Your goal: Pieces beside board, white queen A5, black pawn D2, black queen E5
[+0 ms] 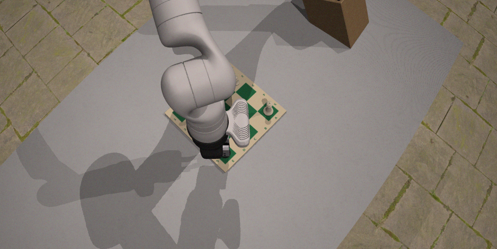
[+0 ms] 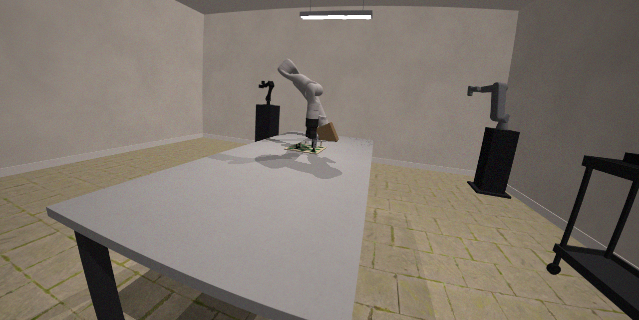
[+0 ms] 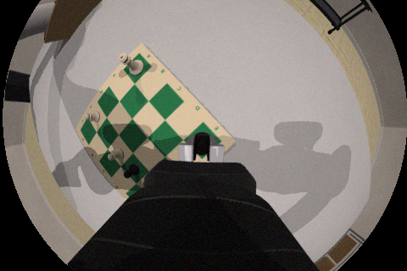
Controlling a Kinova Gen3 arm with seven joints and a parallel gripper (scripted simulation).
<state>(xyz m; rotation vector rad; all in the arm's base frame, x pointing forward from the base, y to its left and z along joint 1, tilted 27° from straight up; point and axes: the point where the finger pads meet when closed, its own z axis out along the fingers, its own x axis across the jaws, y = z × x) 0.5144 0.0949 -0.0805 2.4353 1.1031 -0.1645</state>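
Now: the black queen 1 cm below my hand. Round my hand: chessboard: 7 cm behind, 8 cm to the right, 5 cm below; then white queen: 15 cm behind, 1 cm to the right, 2 cm below.
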